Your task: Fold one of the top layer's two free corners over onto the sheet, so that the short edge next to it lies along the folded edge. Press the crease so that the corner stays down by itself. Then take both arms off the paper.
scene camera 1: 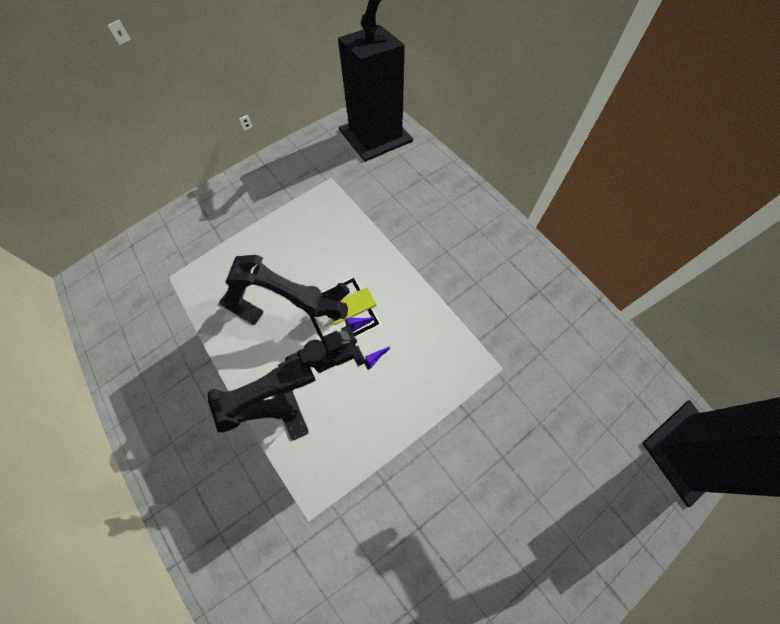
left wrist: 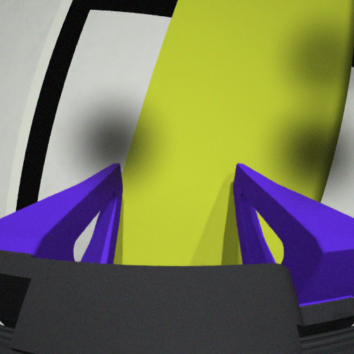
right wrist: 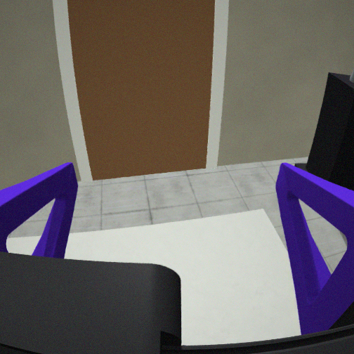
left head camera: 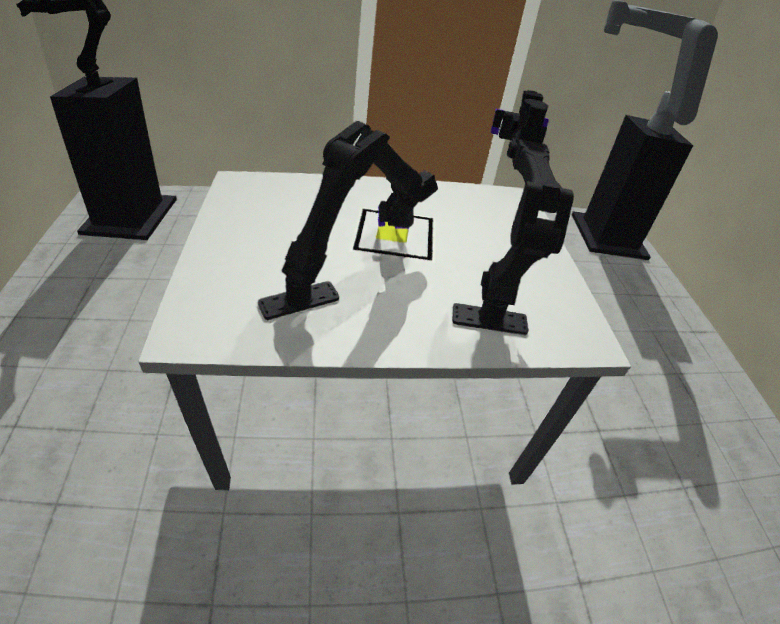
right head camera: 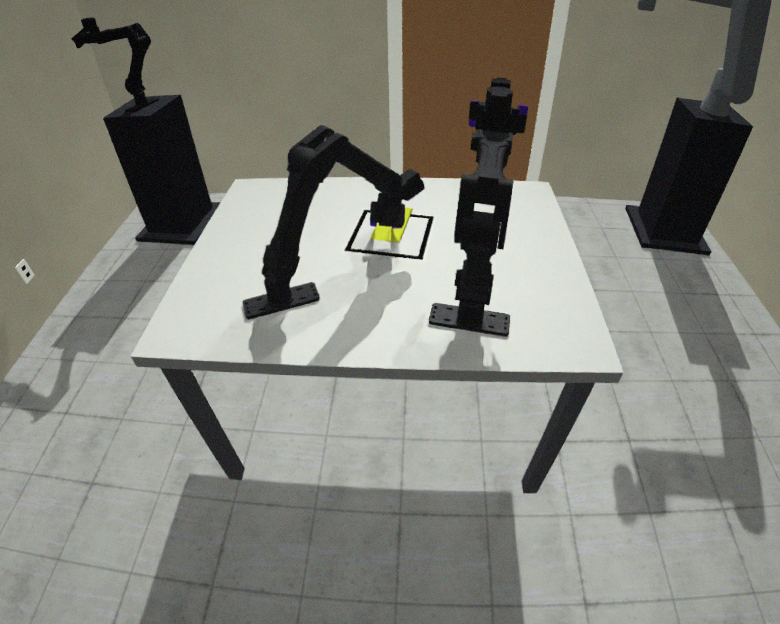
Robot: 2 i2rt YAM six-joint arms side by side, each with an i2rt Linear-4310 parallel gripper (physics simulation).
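Note:
The folded yellow paper (left head camera: 392, 233) (right head camera: 388, 232) (scene camera 1: 361, 301) (left wrist: 200, 90) lies inside the black outline (left head camera: 431, 237) (right head camera: 427, 236) (left wrist: 45, 100) on the table. Its right side curves in the left wrist view, and no folded-over corner shows there. My left gripper (left head camera: 392, 225) (right head camera: 387, 225) (left wrist: 177, 175) is partly open and points down at the paper's near end. The fingers stand apart over that end with nothing gripped. Its body hides the near edge; whether the tips touch the paper is unclear. My right gripper (right head camera: 497, 111) (scene camera 1: 381, 333) (right wrist: 176, 173) is wide open and empty, raised high, away from the paper.
The white table (left head camera: 227, 214) (right head camera: 552, 279) (scene camera 1: 403, 416) carries both arm bases. Black pedestals (left head camera: 107, 156) (right head camera: 156, 169) (scene camera 1: 374, 91) with other arms stand on the floor beyond it. A brown door (left head camera: 448, 78) (right wrist: 145, 90) is behind.

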